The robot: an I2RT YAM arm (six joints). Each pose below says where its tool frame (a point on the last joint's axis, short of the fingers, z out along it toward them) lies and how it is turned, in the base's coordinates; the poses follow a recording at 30 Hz.
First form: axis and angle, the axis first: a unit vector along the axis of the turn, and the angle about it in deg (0 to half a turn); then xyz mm.
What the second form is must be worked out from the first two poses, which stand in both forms.
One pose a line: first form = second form
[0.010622, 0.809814, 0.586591, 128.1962, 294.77, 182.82, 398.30] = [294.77, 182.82, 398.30, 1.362, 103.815, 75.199]
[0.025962, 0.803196, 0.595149, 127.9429, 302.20, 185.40, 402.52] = [302.20, 185.40, 402.52, 3.322, 102.763, 76.145]
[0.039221, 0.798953, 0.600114, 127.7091, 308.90, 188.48, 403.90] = [308.90, 188.48, 403.90, 5.009, 102.034, 76.640]
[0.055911, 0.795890, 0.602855, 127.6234, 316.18, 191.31, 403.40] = [316.18, 191.31, 403.40, 7.136, 101.574, 76.938]
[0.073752, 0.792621, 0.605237, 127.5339, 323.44, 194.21, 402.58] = [323.44, 194.21, 402.58, 9.406, 101.086, 77.188]
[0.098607, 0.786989, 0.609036, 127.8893, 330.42, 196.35, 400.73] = [330.42, 196.35, 400.73, 12.611, 100.647, 77.889]
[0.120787, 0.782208, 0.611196, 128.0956, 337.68, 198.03, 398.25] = [337.68, 198.03, 398.25, 15.472, 100.197, 78.292]
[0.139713, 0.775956, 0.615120, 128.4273, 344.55, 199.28, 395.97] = [344.55, 199.28, 395.97, 17.943, 99.654, 78.998]
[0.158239, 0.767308, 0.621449, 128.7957, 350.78, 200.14, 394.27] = [350.78, 200.14, 394.27, 20.381, 98.826, 80.040]
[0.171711, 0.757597, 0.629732, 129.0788, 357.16, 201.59, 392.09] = [357.16, 201.59, 392.09, 22.164, 97.790, 81.285]
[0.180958, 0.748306, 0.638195, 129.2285, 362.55, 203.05, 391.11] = [362.55, 203.05, 391.11, 23.385, 96.702, 82.473]
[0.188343, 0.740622, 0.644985, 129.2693, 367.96, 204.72, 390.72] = [367.96, 204.72, 390.72, 24.347, 95.740, 83.377]
